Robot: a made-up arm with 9 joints. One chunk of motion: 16 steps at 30 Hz.
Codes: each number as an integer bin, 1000 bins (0 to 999) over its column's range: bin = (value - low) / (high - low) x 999, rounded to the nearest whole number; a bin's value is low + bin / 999 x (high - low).
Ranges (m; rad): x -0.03..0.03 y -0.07..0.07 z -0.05..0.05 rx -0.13..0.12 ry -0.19..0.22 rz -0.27..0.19
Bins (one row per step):
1: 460 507 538 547 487 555
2: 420 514 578 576 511 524
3: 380 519 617 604 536 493
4: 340 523 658 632 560 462
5: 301 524 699 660 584 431
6: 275 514 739 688 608 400
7: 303 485 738 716 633 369
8: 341 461 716 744 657 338
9: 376 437 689 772 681 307
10: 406 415 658 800 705 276
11: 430 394 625 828 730 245
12: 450 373 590 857 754 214
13: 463 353 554 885 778 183
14: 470 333 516 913 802 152
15: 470 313 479 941 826 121
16: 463 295 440 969 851 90
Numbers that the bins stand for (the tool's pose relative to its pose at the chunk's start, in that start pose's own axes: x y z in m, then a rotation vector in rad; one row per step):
1: -0.0024 0.0011 0.0039 0.0069 0.0099 -0.0144
2: -0.0048 0.0020 0.0079 0.0141 0.0197 -0.0287
3: -0.0072 0.0027 0.0118 0.0212 0.0300 -0.0430
4: -0.0096 0.0033 0.0159 0.0282 0.0398 -0.0573
5: -0.0119 0.0034 0.0200 0.0352 0.0497 -0.0715
6: -0.0135 0.0020 0.0240 0.0422 0.0595 -0.0858
7: -0.0118 -0.0020 0.0239 0.0492 0.0698 -0.1001
8: -0.0095 -0.0054 0.0217 0.0562 0.0796 -0.1144
9: -0.0074 -0.0088 0.0190 0.0632 0.0895 -0.1286
10: -0.0056 -0.0118 0.0159 0.0702 0.0993 -0.1429
11: -0.0042 -0.0148 0.0126 0.0772 0.1096 -0.1572
12: -0.0030 -0.0177 0.0091 0.0845 0.1194 -0.1715
13: -0.0022 -0.0205 0.0055 0.0915 0.1293 -0.1857
14: -0.0018 -0.0233 0.0017 0.0985 0.1391 -0.2000
15: -0.0018 -0.0261 -0.0021 0.1055 0.1490 -0.2143
16: -0.0022 -0.0287 -0.0060 0.1125 0.1593 -0.2286

